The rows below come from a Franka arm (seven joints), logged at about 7 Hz.
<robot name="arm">
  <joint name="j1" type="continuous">
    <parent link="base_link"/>
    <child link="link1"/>
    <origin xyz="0 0 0.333"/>
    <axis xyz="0 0 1"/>
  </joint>
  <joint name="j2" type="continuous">
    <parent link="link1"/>
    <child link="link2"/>
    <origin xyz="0 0 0"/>
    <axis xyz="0 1 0"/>
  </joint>
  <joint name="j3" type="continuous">
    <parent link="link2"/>
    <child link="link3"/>
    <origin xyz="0 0 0.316"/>
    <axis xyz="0 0 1"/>
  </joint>
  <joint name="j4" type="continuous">
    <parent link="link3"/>
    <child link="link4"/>
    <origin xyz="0.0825 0 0"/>
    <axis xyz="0 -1 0"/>
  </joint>
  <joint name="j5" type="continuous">
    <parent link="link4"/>
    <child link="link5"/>
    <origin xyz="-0.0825 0 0.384"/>
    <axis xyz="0 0 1"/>
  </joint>
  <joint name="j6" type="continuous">
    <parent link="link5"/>
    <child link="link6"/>
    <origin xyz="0 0 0"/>
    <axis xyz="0 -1 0"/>
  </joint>
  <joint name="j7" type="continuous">
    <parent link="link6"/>
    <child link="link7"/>
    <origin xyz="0.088 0 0"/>
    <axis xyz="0 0 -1"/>
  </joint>
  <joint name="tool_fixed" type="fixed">
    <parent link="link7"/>
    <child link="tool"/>
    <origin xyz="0 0 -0.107" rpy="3.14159 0 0"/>
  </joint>
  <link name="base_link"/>
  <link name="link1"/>
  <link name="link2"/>
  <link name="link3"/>
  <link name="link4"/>
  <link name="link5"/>
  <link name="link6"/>
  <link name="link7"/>
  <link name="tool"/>
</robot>
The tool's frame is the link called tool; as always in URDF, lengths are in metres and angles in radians. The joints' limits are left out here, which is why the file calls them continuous.
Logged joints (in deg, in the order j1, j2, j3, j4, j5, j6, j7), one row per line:
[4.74, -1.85, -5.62, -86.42, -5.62, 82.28, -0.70]
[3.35, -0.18, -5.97, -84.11, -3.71, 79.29, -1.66]
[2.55, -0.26, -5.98, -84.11, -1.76, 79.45, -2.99]
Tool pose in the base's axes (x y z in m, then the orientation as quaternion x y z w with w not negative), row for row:
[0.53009, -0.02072, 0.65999, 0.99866, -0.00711, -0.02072, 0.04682]
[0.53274, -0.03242, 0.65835, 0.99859, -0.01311, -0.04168, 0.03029]
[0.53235, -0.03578, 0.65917, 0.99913, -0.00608, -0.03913, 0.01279]
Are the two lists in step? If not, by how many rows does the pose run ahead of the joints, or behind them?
They are in step.
